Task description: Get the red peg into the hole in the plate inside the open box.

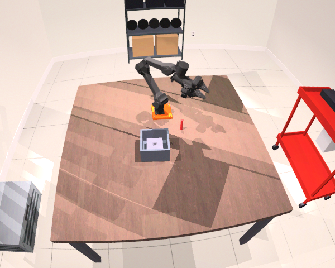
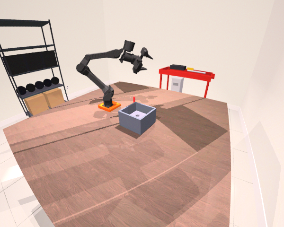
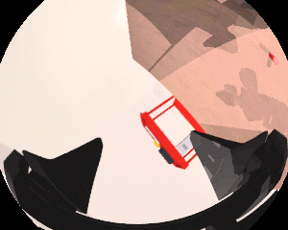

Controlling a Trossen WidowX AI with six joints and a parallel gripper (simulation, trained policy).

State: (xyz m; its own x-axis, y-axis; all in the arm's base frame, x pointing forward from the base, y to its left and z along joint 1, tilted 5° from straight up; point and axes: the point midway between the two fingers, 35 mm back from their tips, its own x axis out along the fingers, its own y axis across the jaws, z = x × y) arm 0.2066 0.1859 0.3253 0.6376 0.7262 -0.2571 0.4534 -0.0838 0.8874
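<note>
Now: the red peg 27 cm below my gripper tip, 11 cm to the right of it and 8 cm behind it. Also, from my gripper tip: grey box (30 cm to the right, 29 cm below, 6 cm ahead).
</note>
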